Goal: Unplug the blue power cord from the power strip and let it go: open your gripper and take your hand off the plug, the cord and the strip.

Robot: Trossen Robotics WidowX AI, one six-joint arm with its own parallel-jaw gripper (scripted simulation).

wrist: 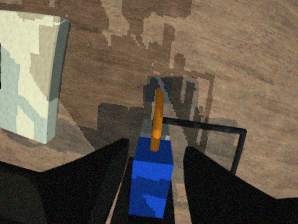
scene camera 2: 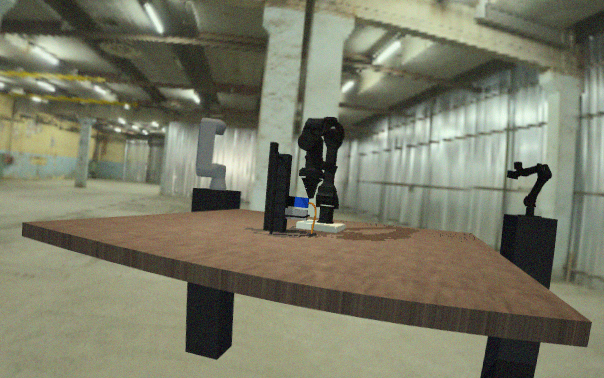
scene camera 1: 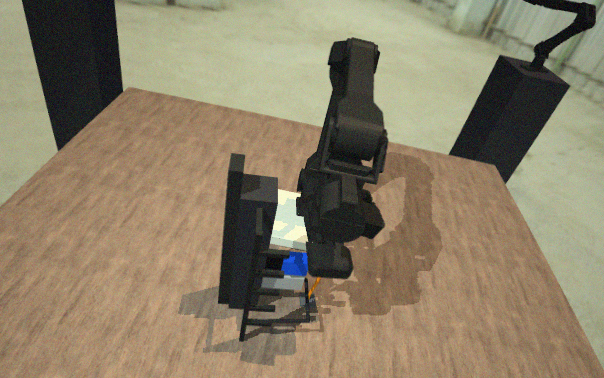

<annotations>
gripper: wrist; scene camera 2; scene camera 1 314, 259
same spot on gripper: [wrist: 91, 182] = [scene camera 2: 316, 184]
</annotations>
